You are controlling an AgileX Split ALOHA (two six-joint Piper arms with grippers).
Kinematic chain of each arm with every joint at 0, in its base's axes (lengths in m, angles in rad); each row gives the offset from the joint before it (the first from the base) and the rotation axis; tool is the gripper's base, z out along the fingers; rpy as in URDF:
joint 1: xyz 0 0 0.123 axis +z
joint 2: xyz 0 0 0 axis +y
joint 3: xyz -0.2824 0 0.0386 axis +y
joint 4: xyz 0.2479 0 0.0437 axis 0.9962 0 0.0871
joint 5: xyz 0 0 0 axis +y
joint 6: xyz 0.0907 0 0.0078 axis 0.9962 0 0.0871
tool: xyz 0 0 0 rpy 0 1.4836 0
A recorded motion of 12 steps. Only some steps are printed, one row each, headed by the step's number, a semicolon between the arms.
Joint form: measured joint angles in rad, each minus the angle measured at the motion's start. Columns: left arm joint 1, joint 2, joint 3, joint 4, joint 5, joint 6; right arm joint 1, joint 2, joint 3, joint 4, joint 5, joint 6.
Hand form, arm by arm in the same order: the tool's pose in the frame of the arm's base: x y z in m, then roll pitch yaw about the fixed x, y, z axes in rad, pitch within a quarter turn. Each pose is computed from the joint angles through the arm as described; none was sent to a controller.
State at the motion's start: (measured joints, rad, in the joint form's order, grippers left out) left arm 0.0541 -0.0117 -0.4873 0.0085 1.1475 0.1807; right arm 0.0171 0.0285 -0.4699 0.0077 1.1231 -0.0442
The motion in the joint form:
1: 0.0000 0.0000 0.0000 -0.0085 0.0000 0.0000; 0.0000 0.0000 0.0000 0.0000 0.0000 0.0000
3: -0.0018 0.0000 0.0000 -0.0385 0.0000 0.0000; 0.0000 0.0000 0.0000 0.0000 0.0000 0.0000
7: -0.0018 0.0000 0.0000 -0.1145 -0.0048 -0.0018; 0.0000 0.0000 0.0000 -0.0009 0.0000 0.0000
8: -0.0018 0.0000 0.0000 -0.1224 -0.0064 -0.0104; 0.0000 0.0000 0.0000 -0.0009 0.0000 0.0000
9: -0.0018 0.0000 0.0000 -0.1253 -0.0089 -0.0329; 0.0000 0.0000 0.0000 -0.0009 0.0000 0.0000
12: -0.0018 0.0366 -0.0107 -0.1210 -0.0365 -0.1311; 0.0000 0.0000 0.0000 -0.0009 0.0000 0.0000
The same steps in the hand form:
1: -0.0091 -0.0005 0.2667 2.8632 0.9841 2.8651; -0.0004 0.0006 0.2640 -3.0881 0.9754 -3.0516
3: -0.0090 -0.0030 0.2668 2.9063 0.9920 2.8827; -0.0004 0.0006 0.2640 -3.0881 0.9754 -3.0516
7: -0.0086 -0.0092 0.2675 3.0200 1.0147 2.9378; -0.0004 0.0006 0.2640 -3.0868 0.9753 -3.0509
8: -0.0086 -0.0099 0.2677 3.0454 1.0188 2.9596; -0.0004 0.0006 0.2640 -3.0868 0.9753 -3.0509
9: -0.0084 -0.0101 0.2679 3.0859 1.0235 3.0045; -0.0004 0.0006 0.2640 -3.0868 0.9753 -3.0509
12: -0.0029 -0.0093 0.2732 -3.0400 1.0226 -3.0884; -0.0004 0.0006 0.2640 -3.0868 0.9753 -3.0509

